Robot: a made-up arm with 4 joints.
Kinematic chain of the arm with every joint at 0, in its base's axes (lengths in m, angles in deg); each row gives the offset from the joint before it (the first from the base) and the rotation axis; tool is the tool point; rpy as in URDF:
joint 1: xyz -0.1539 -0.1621 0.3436 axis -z
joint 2: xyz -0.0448 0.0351 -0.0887 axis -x
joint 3: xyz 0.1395 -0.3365 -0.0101 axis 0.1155 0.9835 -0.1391
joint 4: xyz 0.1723 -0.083 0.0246 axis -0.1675 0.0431 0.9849
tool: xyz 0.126 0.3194 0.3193 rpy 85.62 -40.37 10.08
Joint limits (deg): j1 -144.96..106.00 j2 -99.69..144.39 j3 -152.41..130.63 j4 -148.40..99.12
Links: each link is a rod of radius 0.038 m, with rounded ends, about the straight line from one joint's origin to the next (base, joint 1, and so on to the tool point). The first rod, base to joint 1, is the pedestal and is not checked.
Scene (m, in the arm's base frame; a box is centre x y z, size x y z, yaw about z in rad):
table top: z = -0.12
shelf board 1: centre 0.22 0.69 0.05 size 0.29 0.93 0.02 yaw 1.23
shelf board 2: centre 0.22 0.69 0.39 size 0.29 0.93 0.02 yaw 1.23
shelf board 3: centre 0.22 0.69 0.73 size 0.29 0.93 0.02 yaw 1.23
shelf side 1: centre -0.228 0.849 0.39 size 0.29 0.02 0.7 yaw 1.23
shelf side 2: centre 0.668 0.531 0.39 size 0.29 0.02 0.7 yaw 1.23
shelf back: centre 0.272 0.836 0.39 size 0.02 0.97 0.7 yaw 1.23
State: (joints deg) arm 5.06 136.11 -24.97 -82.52
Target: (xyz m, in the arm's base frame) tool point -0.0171 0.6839 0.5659
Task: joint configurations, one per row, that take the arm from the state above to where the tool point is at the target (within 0.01 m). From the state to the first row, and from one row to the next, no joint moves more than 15 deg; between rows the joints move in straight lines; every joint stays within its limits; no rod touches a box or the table.
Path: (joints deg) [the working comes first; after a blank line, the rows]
Joints at the target: -20.67 126.80 -2.14 -109.70
Straight joint move there: touches shelf board 2.

1: 7.68 130.06 -28.62 -69.48
2: 10.29 124.01 -32.26 -56.43
3: 12.91 117.97 -35.91 -43.39
4: 15.52 111.92 -39.55 -30.35
5: 4.19 104.42 -37.68 -38.06
6: -7.13 96.93 -35.80 -45.77
7: -18.46 89.43 -33.93 -53.48
8: -19.01 98.78 -25.98 -67.54
9: -19.57 108.12 -18.03 -81.59
10: -20.12 117.46 -10.09 -95.64
11: -20.67 126.80 -2.14 -109.70

